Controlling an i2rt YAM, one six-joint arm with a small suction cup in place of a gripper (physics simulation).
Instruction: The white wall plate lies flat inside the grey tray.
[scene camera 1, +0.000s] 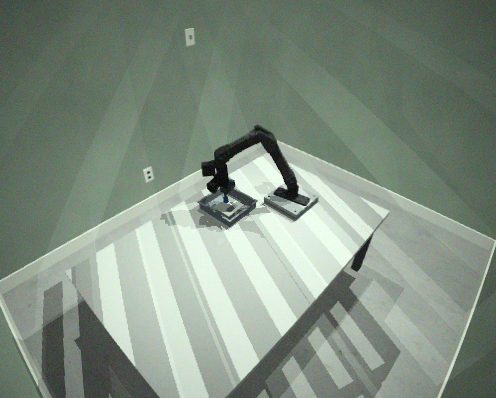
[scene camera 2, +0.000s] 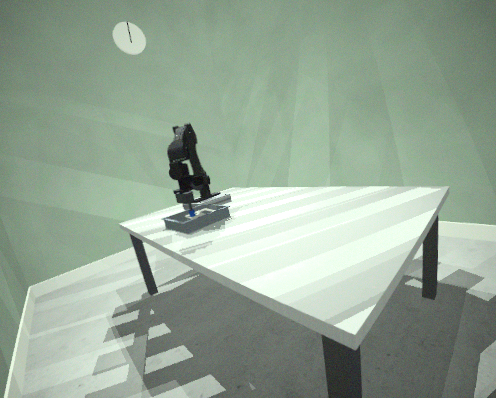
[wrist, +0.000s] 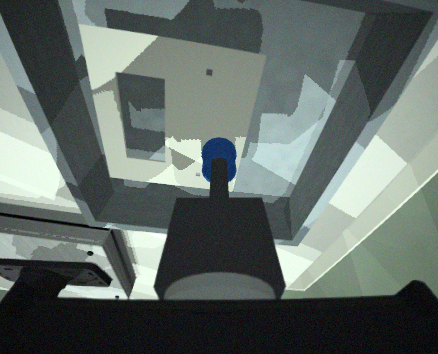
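Observation:
The white wall plate (scene camera 1: 227, 208) (wrist: 200, 105), with a rectangular cut-out, lies low inside the grey tray (scene camera 1: 219, 218) (scene camera 2: 187, 227) (wrist: 333, 140), toward its left side, within the tray walls. The blue suction cup (scene camera 1: 226, 200) (scene camera 2: 191, 213) (wrist: 218, 158) points straight down into the tray and sits on the plate near its near edge, holding it. I cannot tell whether the plate rests fully on the tray floor.
The arm's grey base plate (scene camera 1: 291, 204) (wrist: 77, 242) stands right beside the tray on the striped-lit table (scene camera 1: 246, 284) (scene camera 2: 306, 253). The tray is near the table's far edge and corner. The room walls lie beyond.

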